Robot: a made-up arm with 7 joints.
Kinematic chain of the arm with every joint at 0, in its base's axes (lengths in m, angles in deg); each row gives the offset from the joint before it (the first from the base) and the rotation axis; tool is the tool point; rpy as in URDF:
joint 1: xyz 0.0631 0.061 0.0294 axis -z
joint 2: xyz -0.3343 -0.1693 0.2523 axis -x
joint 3: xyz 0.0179 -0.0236 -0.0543 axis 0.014 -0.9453 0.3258
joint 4: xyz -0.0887 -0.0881 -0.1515 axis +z
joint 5: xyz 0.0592 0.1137 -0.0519 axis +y
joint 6: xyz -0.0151 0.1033 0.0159 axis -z
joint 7: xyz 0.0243 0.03 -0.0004 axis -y
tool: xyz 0.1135 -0.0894 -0.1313 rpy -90 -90 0
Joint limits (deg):
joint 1: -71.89..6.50
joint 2: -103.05..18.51
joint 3: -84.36..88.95
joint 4: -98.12..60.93
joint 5: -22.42..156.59
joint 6: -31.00..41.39
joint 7: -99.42..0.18
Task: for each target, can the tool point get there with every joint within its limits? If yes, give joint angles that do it. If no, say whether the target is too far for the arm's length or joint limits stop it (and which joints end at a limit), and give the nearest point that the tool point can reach.
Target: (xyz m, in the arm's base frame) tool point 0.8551 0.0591 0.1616
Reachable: no: joint limits stop it (at a limit: joint 1, joint 2, joint 4, joint 6, joint 7) | nearest point 0.5575 -0.0762 0.1711 | short by 0.327 m
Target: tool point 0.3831 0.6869 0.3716
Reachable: no: joint limits stop it (at a limit: joint 1, joint 4, joint 6, joint 7) | nearest point 0.0532 0.3316 0.3292 | short by 0.487 m
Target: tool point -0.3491 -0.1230 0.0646
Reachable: yes | joints -42.72 -48.35 -28.35 -48.99 -4.20 27.39 -73.15
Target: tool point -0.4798 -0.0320 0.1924
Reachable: yes | joints -33.86 -72.09 -3.36 34.55 -1.07 17.75 -53.04
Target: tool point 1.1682 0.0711 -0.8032
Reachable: no: too far | nearest point 0.4724 -0.1888 -0.0857 | short by 1.033 m
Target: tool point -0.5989 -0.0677 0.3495
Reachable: yes | joints -9.23 -61.00 -66.89 37.25 10.84 19.96 -35.09
